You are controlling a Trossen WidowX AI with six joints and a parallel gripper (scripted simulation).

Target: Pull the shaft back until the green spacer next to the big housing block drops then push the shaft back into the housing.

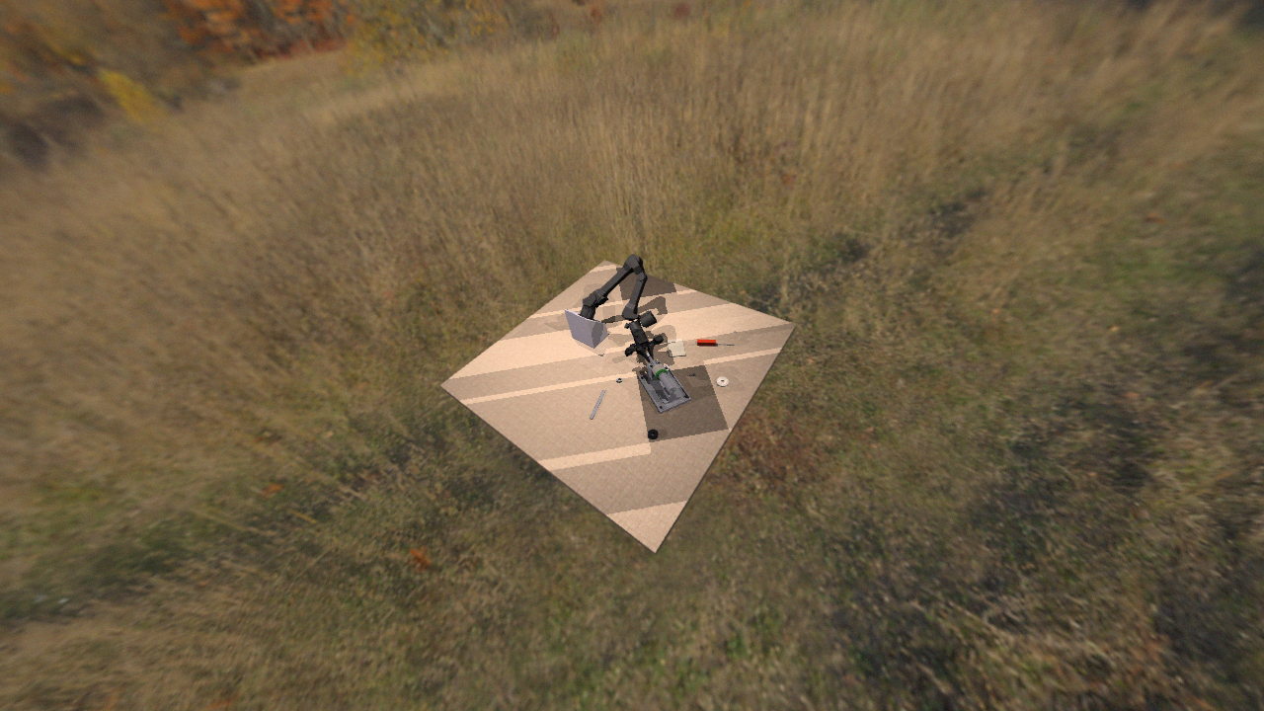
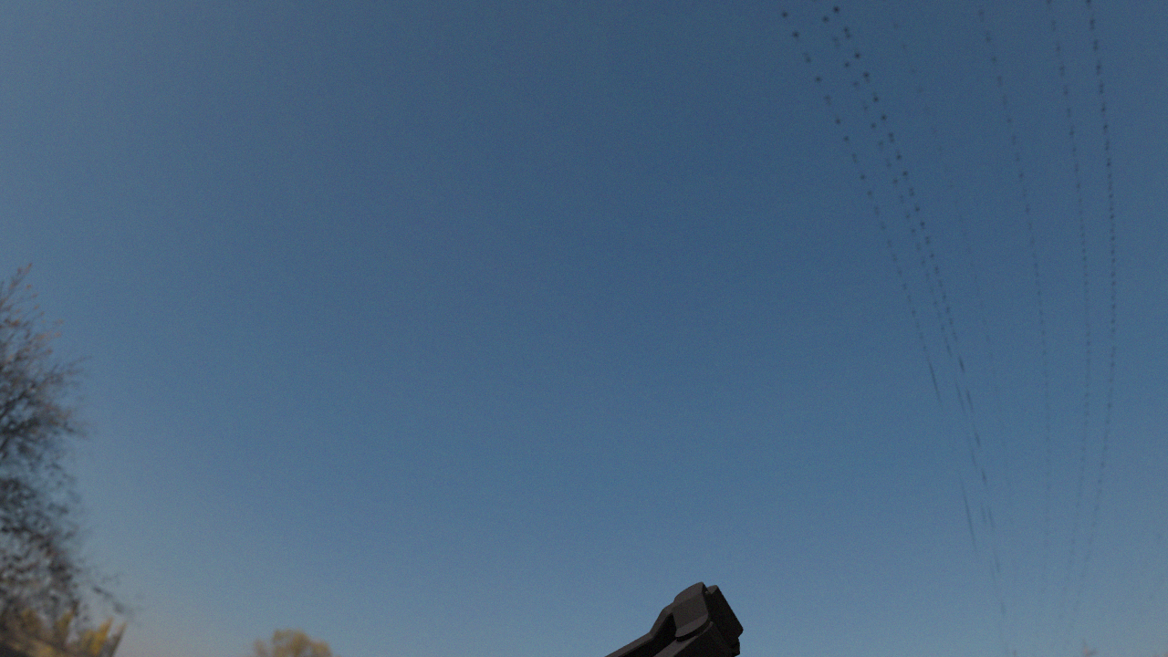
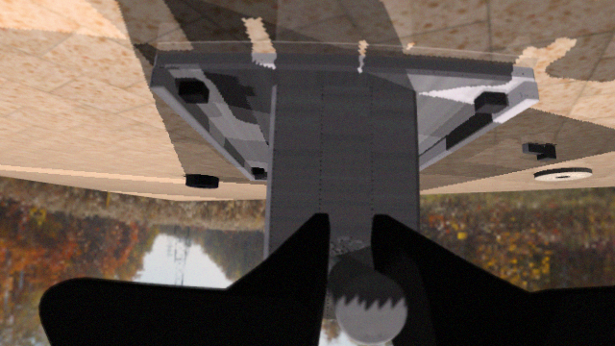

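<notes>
My gripper tip is now 40 mm short of the shaft, 20 mm to the left of it and 20 mm below it. Round my gripper tip: black ring 280 mm to the right, 210 mm ahead, 60 mm below; then green spacer 90 mm ahead, 50 mm to the right, 20 mm above.
</notes>
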